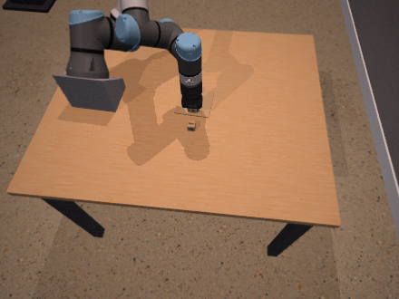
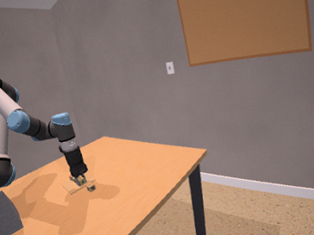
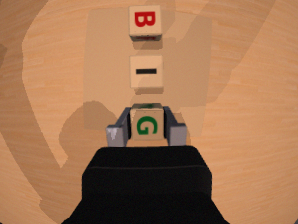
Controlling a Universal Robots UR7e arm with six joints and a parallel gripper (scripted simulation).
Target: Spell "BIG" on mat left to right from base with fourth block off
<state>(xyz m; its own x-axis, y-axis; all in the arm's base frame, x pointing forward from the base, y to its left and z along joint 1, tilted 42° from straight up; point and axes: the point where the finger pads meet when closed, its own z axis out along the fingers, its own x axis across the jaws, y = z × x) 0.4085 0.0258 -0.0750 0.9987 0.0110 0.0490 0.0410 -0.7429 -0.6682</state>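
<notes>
Right now the tan mat is 50 mm to the left of my hand and 30 mm below it. From my hand the other things lie so: B block (90 mm to the left, 10 mm below).
</notes>
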